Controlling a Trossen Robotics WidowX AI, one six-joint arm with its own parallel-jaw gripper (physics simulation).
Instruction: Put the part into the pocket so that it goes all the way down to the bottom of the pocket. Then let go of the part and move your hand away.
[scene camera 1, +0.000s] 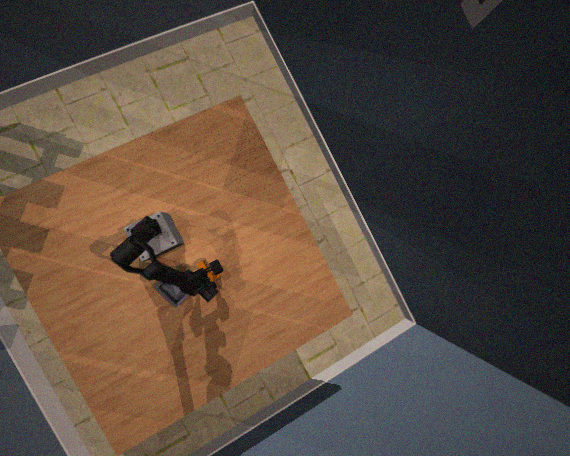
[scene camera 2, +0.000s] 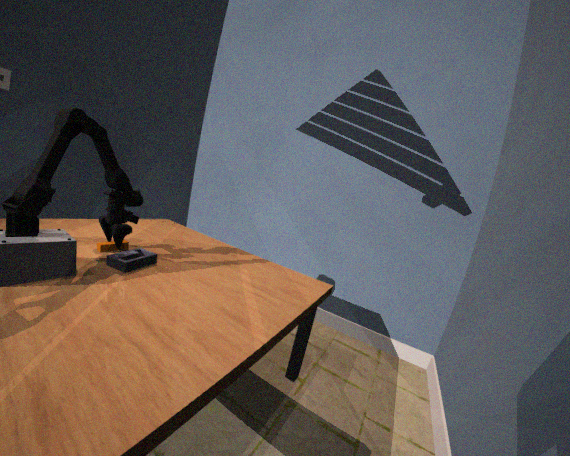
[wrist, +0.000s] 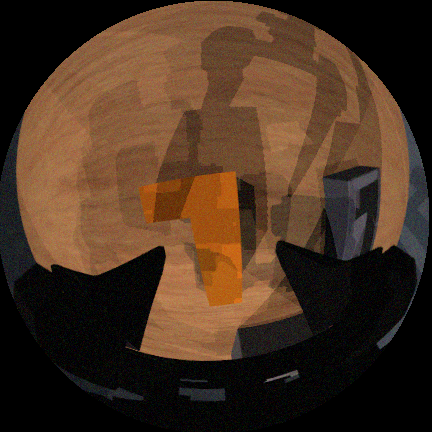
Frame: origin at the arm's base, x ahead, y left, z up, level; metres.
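Seen in the pictures: gripper, fingertip midpoint: (scene camera 1: 205, 271) (scene camera 2: 113, 244) (wrist: 221, 249); arm's base, origin of the base link: (scene camera 1: 151, 228) (scene camera 2: 21, 234) (wrist: 269, 381).
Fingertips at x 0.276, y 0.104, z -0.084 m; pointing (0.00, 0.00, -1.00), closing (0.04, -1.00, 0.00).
Pixels of each thing's top centre, then the offset from my fingertips to it. Level surfaces: height alone.
- orange L-shaped part, middle of its top: (wrist: 198, 259) (scene camera 2: 111, 241) (scene camera 1: 208, 270) 0.002 m back, 0.017 m left, 0.010 m up
- dark grey block with the pocket, middle of its top: (wrist: 364, 233) (scene camera 2: 133, 254) (scene camera 1: 172, 290) 0.013 m ahead, 0.169 m right, 0.016 m up
- wooden table, its level: 0.020 m down
The orange L-shaped part (scene camera 1: 202, 264) (scene camera 2: 105, 247) (wrist: 217, 225) lies flat on the table. In the wrist view its long leg reaches down between the fingers and its short leg points left. My gripper (scene camera 1: 212, 279) (scene camera 2: 113, 243) (wrist: 221, 249) is open and empty, low over the part, with one finger towards each side of the long leg. Whether the fingertips reach down beside the part is hard to tell. The dark grey block with the pocket (scene camera 1: 176, 297) (scene camera 2: 131, 262) (wrist: 341, 215) stands on the table to the right in the wrist view. The arm hides some of it in scene camera 1.
The arm's grey base box (scene camera 1: 171, 239) (scene camera 2: 42, 257) (wrist: 275, 340) stands on the wooden table (scene camera 1: 270, 295) (scene camera 2: 200, 320) (wrist: 65, 150), near the block and the part. Shadows of the arm and other shapes fall across the table top.
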